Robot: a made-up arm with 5 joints.
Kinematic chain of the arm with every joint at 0, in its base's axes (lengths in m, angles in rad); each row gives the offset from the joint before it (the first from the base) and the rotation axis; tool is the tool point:
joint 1: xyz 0 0 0.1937 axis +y
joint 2: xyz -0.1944 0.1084 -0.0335 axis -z
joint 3: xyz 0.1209 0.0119 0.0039 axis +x
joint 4: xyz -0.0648 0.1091 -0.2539 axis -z
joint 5: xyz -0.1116 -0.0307 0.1 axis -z
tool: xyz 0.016 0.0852 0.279
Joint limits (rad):
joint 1: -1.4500..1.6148
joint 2: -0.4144..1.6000
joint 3: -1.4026..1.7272
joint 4: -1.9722..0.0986
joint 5: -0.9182..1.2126
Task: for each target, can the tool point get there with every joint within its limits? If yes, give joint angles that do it. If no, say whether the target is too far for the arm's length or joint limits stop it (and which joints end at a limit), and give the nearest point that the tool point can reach.
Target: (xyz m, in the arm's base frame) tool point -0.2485 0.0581 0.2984
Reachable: yes | joints -0.0775 0.9549 1.2260 -0.1895 0.8108
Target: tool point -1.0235 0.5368 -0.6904
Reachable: no: too far | nearest point -0.2949 0.2465 -0.0610 | short by 1.006 m
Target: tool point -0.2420 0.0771 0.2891
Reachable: yes | joints 0.0126 0.9598 0.9928 -1.2342 0.4259
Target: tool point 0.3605 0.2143 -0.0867
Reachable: no: joint limits stop it (at a limit: joint 1, joint 3, joint 4) | nearest point 0.1499 0.2693 -0.0823 | short by 0.218 m
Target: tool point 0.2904 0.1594 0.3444
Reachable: no: joint limits stop it (at a limit: joint 1, joint 2, joint 4) | nearest point 0.1934 0.1625 0.3541 | short by 0.098 m
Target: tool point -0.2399 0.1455 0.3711
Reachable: yes | joints 0.1824 0.0934 0.5729 -0.4809 -0.2944
